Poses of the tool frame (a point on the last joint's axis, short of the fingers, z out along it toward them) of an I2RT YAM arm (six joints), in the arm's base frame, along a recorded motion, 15 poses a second.
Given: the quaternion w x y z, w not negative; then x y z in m.
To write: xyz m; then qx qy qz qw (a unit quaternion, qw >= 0). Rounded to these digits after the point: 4 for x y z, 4 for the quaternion.
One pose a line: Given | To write
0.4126 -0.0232 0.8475 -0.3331 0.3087 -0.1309 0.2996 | 0.3087 -0.1309 0.2996 -0.0232 0.8475 -0.3331 0.4126
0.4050 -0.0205 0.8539 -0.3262 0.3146 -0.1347 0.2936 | 0.3146 -0.1347 0.2936 -0.0205 0.8539 -0.3262 0.4050
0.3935 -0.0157 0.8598 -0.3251 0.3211 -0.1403 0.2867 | 0.3211 -0.1403 0.2867 -0.0157 0.8598 -0.3251 0.3935
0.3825 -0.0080 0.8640 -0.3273 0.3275 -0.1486 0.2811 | 0.3275 -0.1486 0.2811 -0.0080 0.8640 -0.3273 0.3825
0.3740 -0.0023 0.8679 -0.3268 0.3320 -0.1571 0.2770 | 0.3320 -0.1571 0.2770 -0.0023 0.8679 -0.3268 0.3740
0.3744 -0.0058 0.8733 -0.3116 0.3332 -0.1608 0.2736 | 0.3332 -0.1608 0.2736 -0.0058 0.8733 -0.3116 0.3744
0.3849 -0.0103 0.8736 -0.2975 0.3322 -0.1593 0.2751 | 0.3322 -0.1593 0.2751 -0.0103 0.8736 -0.2975 0.3849
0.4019 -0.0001 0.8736 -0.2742 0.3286 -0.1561 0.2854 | 0.3286 -0.1561 0.2854 -0.0001 0.8736 -0.2742 0.4019
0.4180 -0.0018 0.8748 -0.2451 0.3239 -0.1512 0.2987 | 0.3239 -0.1512 0.2987 -0.0018 0.8748 -0.2451 0.4180
